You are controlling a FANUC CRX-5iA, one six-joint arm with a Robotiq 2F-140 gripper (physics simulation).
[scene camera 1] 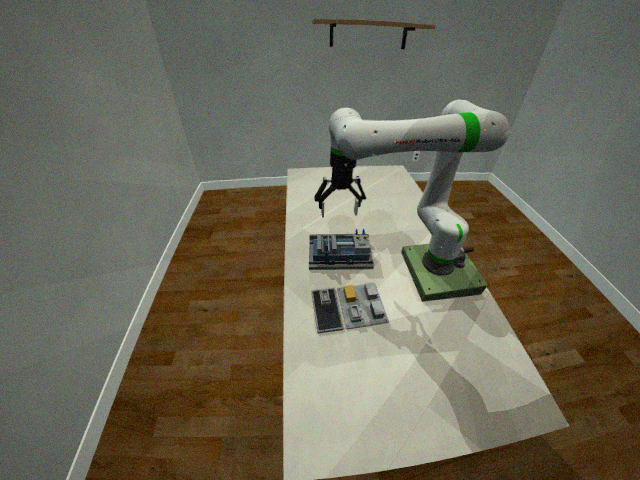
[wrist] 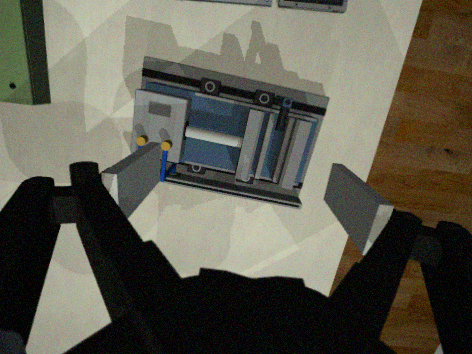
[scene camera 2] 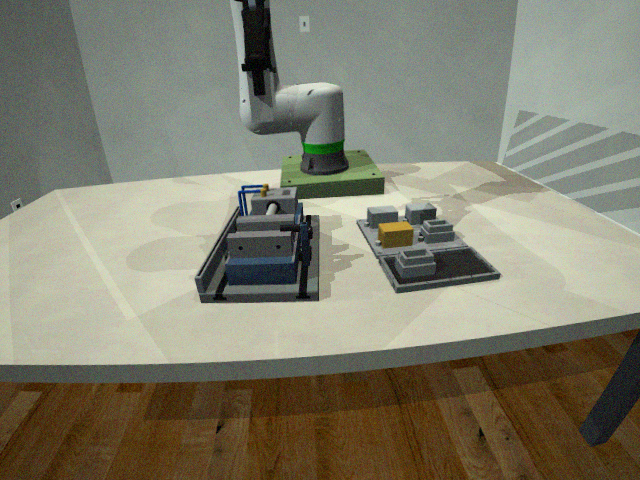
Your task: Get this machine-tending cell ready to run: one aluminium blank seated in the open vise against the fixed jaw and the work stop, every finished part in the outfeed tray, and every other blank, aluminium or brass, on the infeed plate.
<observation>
The gripper shows in scene camera 1 [339,214], in the wrist view and in scene camera 2. One and the same spot on the gripper: [wrist: 132,275] is [scene camera 2: 269,25].
</observation>
